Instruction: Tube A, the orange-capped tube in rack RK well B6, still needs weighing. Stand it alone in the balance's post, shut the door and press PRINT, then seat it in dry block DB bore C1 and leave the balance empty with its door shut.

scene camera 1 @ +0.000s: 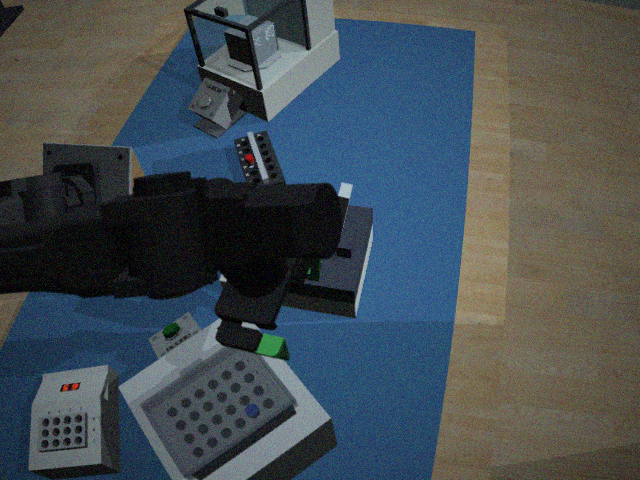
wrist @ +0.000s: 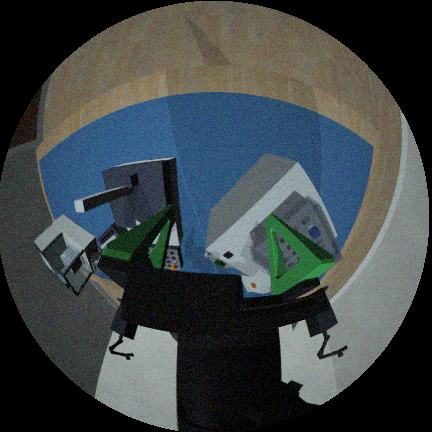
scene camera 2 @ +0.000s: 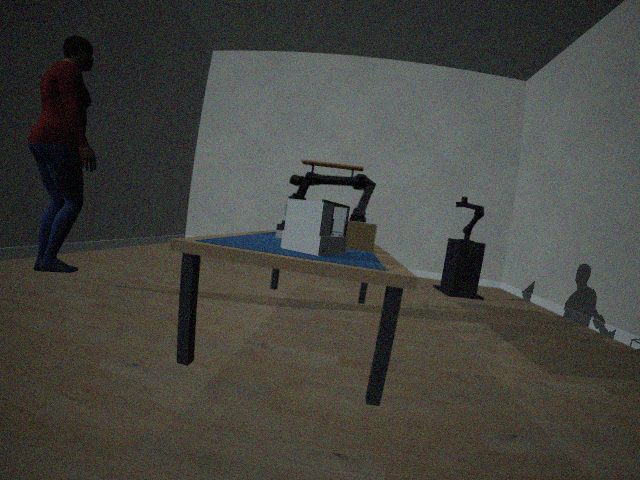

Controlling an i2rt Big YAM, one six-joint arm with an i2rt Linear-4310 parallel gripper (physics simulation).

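Where they show: gripper, fingertip midpoint: (scene camera 1: 299, 318) (wrist: 222, 213); arm's base, link origin: (scene camera 1: 81, 199) (scene camera 2: 359, 233).
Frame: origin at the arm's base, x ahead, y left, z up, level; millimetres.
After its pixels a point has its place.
Observation:
My gripper (scene camera 1: 298, 312) @[x 414, y -217, z 87 mm] (wrist: 222, 213) @[x 414, y -217, z 87 mm] is open and empty, with its green fingers wide apart. It hangs above the mat between the dark-topped box and the large white block. An orange cap (wrist: 173, 267) @[x 190, y -73, z -35 mm] shows in a grey rack (wrist: 172, 255) @[x 215, y -71, z -57 mm] beside the left finger in the wrist view; its well cannot be read, and the arm hides that rack in scene camera 1. The glass-walled balance (scene camera 1: 305, 69) @[x 320, y 383, z -42 mm] (scene camera 2: 302, 224) @[x 297, y 529, z 20 mm] (wrist: 65, 225) @[x 337, y 414, z -47 mm] stands far off; its door state is unclear. A grey button panel (scene camera 1: 209, 103) @[x 158, y 256, z -23 mm] sits before it. The small white dry block (scene camera 1: 56, 403) @[x 76, y -332, z -27 mm] (wrist: 253, 285) @[x 76, y -304, z -41 mm] has a red display and small bores.
A dark-topped box (scene camera 1: 356, 227) @[x 458, y -38, z 13 mm] (wrist: 150, 190) @[x 417, y -95, z -8 mm] with an upright lever stands beside the gripper. The large white block (scene camera 1: 310, 408) @[x 434, y -305, z 47 mm] (wrist: 235, 225) @[x 372, y -233, z 47 mm] holds a blue-capped tube (scene camera 1: 252, 410) @[x 385, y -330, z 102 mm] (wrist: 314, 231) @[x 393, y -317, z 102 mm]. A green-button box (scene camera 1: 186, 328) @[x 243, y -196, z -21 mm] adjoins it. A dark rack (scene camera 1: 273, 167) @[x 301, y 129, z -57 mm] has a red cap and white bar.

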